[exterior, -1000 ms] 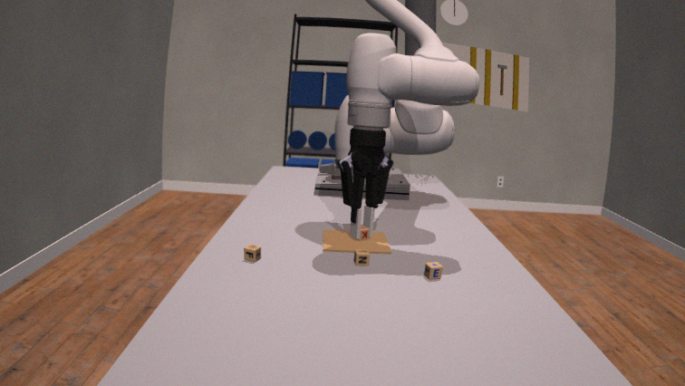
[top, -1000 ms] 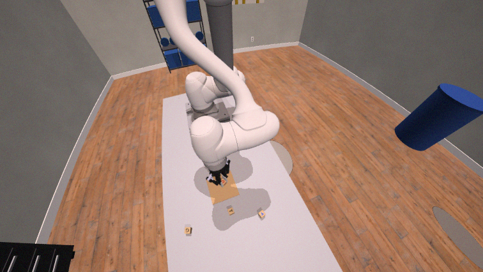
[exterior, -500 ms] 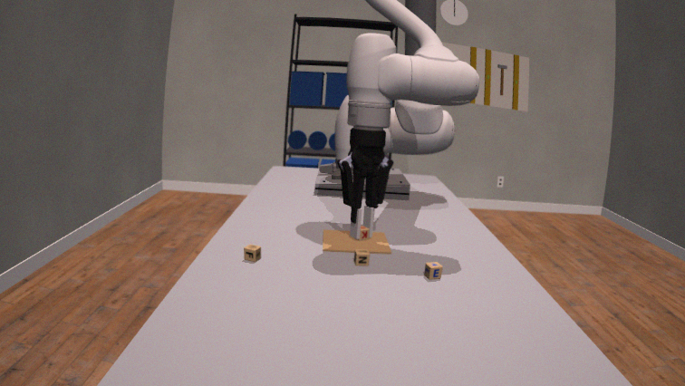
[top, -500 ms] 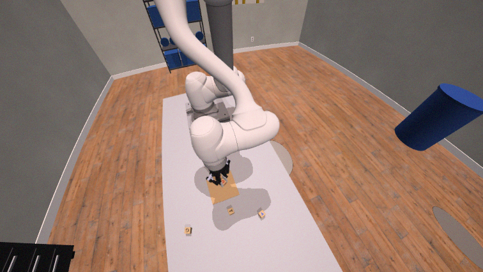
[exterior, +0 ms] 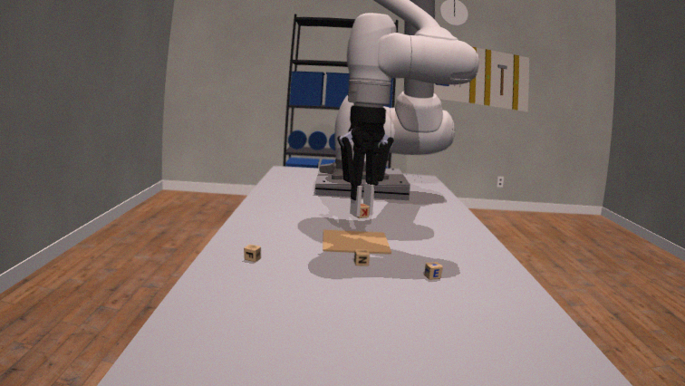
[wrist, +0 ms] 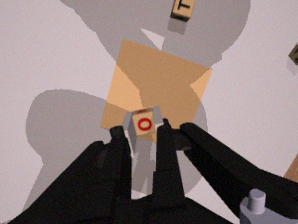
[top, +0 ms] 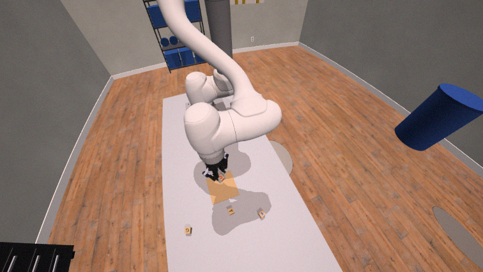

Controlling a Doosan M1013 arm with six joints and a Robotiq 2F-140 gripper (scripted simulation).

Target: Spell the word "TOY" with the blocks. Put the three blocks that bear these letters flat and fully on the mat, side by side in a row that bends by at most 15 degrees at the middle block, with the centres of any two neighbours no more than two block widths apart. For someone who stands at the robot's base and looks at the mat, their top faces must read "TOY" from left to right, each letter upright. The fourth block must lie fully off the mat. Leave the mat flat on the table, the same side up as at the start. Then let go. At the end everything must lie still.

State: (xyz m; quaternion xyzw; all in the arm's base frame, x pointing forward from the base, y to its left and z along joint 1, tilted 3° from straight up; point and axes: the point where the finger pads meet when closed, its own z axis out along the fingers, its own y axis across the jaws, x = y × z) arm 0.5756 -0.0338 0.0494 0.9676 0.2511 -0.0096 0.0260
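Now: hand 9 cm above the tan mat, 2 cm short of it and 1 cm to the left of it. Also, from my hand: T block 15 cm ahead, 8 cm below, 1 cm to the right.
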